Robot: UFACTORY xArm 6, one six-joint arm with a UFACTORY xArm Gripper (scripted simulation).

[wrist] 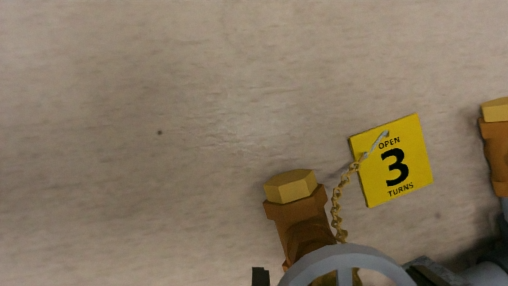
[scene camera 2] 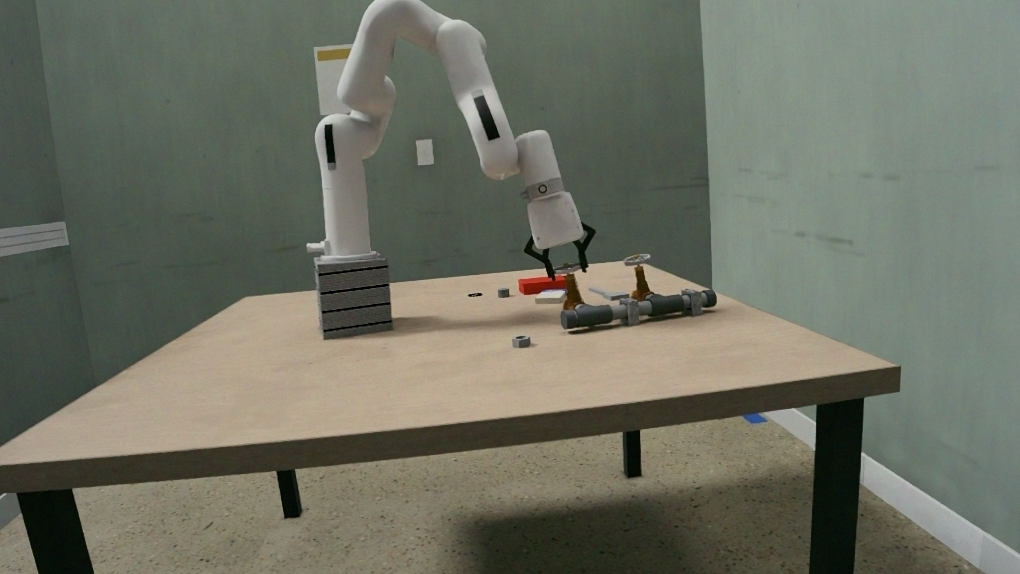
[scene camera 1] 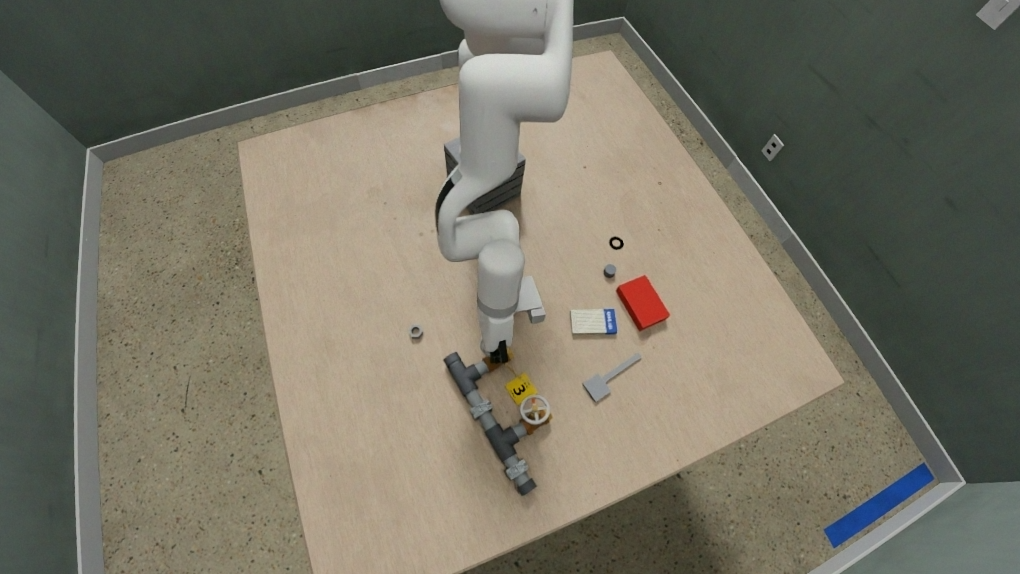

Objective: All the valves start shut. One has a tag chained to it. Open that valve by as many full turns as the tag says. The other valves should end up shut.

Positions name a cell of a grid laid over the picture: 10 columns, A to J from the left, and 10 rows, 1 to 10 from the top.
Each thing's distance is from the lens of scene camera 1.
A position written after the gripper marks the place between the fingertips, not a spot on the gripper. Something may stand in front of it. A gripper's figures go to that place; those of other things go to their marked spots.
gripper (scene camera 1: E7): 93 cm
red block (scene camera 1: G6): 110 cm
grey scraper (scene camera 1: F7): 102 cm
